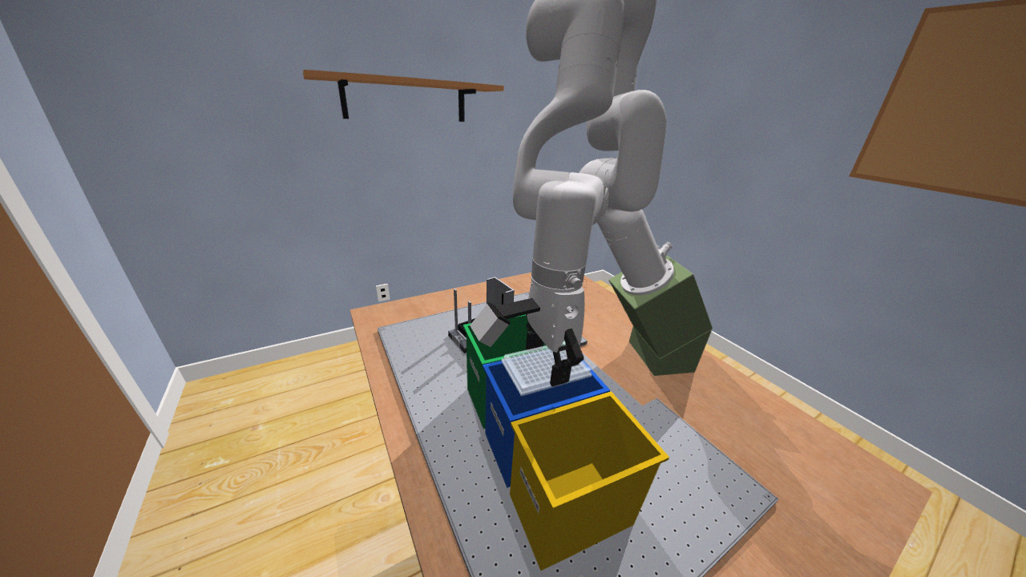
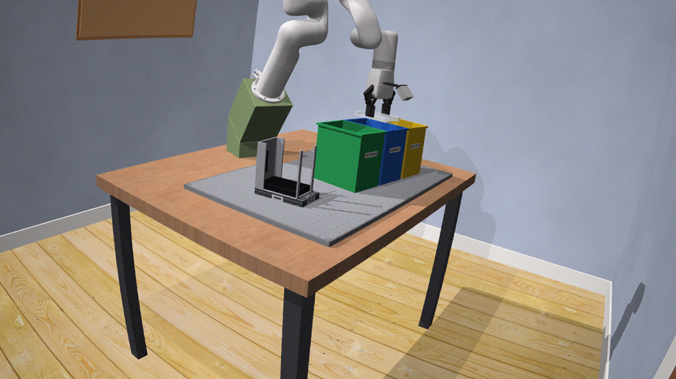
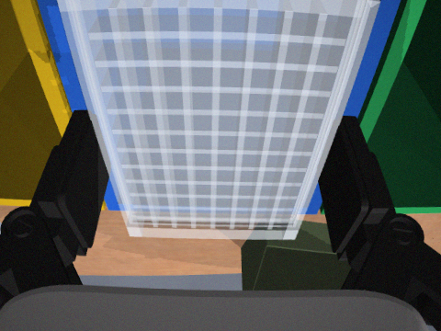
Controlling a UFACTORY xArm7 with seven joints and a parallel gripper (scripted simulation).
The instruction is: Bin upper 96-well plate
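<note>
My hand is 13 cm above the blue bin. From my hand the other things lie so: clear 96-well plate: 1 cm below; then green bin: 4 cm behind, 13 cm to the right, 13 cm below; then yellow bin: 4 cm ahead, 13 cm to the left, 13 cm below.
</note>
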